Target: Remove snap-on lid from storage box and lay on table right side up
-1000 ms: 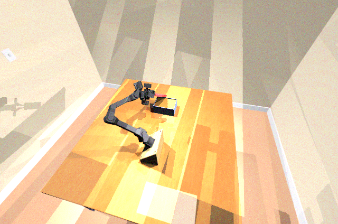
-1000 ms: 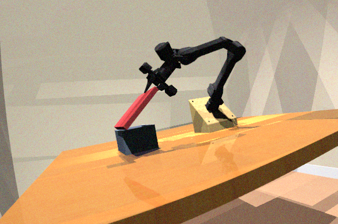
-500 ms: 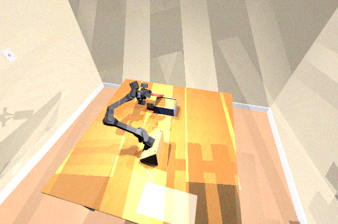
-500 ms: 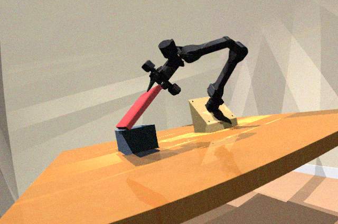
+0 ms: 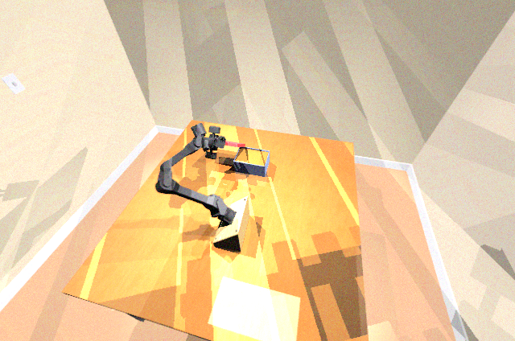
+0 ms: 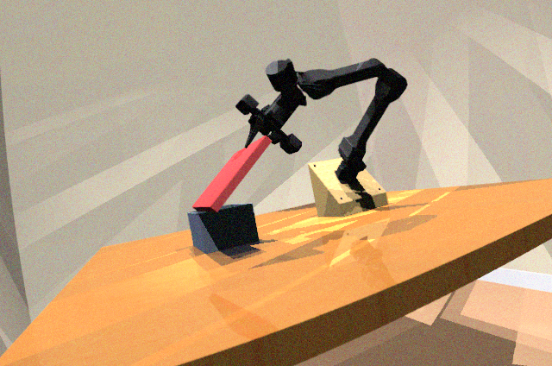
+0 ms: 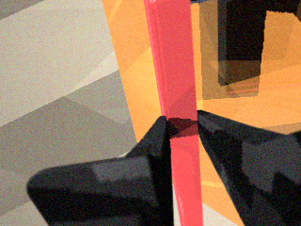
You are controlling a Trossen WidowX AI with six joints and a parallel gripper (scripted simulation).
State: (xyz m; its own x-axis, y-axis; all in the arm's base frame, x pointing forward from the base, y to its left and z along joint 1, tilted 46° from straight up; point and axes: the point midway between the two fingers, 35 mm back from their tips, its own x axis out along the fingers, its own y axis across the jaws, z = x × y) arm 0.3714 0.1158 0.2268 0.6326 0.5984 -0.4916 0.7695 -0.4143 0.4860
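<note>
Right now my gripper tip is 60 mm short of the lid, 50 mm above it and 10 mm to the right of it. The rest, counted from my gripper tip: storage box (180 mm to the right, 180 mm below, 70 mm ahead).
</note>
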